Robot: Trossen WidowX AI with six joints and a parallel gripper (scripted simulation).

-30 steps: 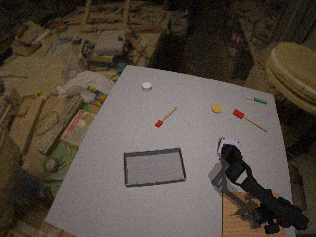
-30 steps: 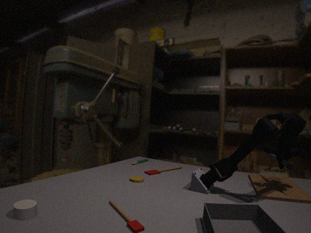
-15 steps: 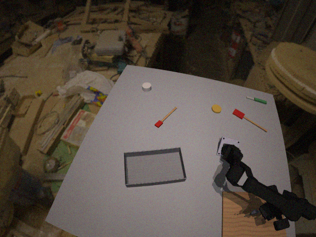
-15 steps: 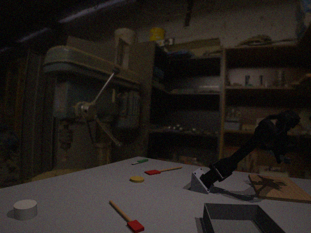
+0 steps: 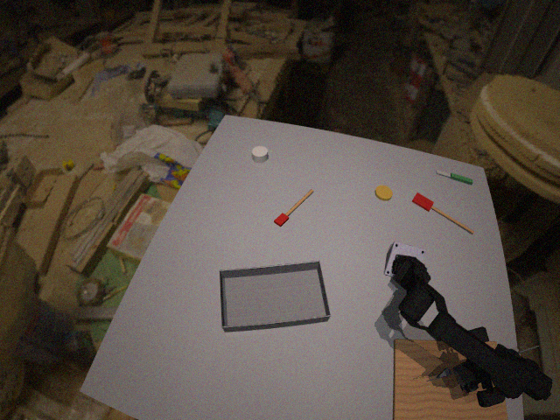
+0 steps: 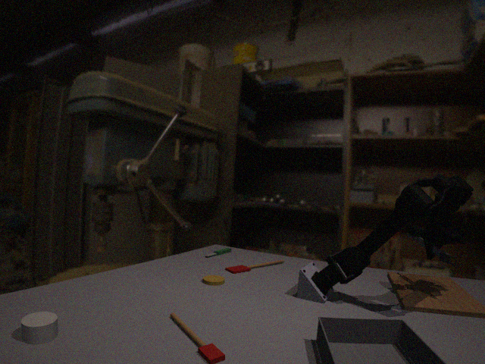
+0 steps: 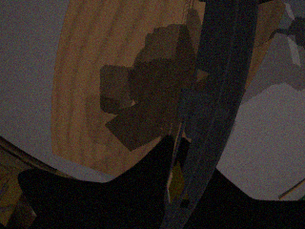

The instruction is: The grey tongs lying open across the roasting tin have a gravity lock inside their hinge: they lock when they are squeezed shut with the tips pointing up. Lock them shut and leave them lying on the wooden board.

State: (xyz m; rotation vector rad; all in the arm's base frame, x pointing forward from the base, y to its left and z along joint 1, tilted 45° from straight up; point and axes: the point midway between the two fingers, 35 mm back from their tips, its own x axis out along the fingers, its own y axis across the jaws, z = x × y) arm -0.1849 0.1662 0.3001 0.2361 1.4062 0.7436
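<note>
Right now the wooden board is 11 cm below my gripper tip, 2 cm to the left of it and 1 cm behind it. Round my gripper tip: yellow disc (65 cm to the right, 25 cm ahead, 11 cm below); white puck (77 cm ahead, 72 cm to the right, 10 cm below); grey roasting tin (56 cm ahead, 14 cm to the right, 9 cm below).
</note>
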